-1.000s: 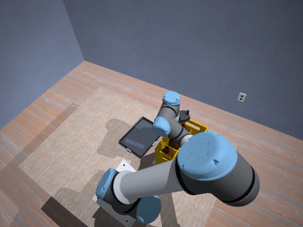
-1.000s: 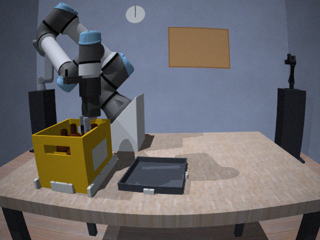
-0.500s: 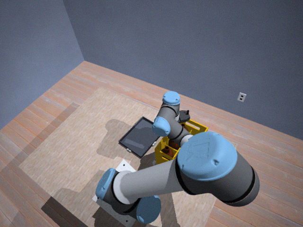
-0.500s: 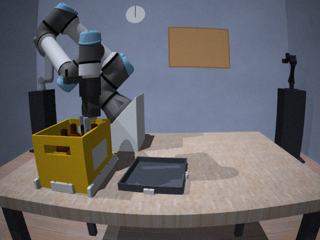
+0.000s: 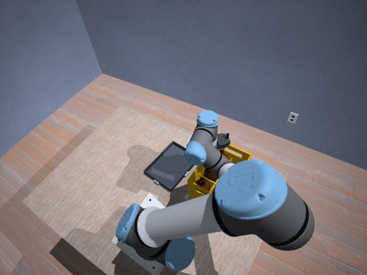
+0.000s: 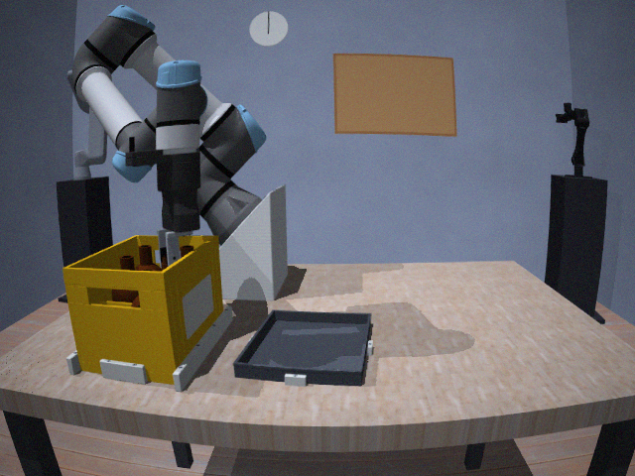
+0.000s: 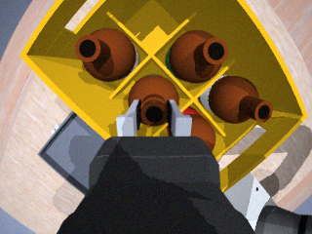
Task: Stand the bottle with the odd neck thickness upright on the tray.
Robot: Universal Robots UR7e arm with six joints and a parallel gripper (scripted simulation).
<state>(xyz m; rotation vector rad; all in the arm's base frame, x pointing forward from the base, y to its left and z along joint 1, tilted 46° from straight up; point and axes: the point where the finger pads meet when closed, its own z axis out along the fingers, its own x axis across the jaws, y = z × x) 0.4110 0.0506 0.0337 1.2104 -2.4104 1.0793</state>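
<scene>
Now: hand 1 cm short of the yellow crate, 4 cm to the left of it and 8 cm above it. The rest, counted from my hand: dark tray 5 cm behind, 23 cm to the left, 15 cm below; then bottle 9 cm ahead, 1 cm to the left, 7 cm below.
</scene>
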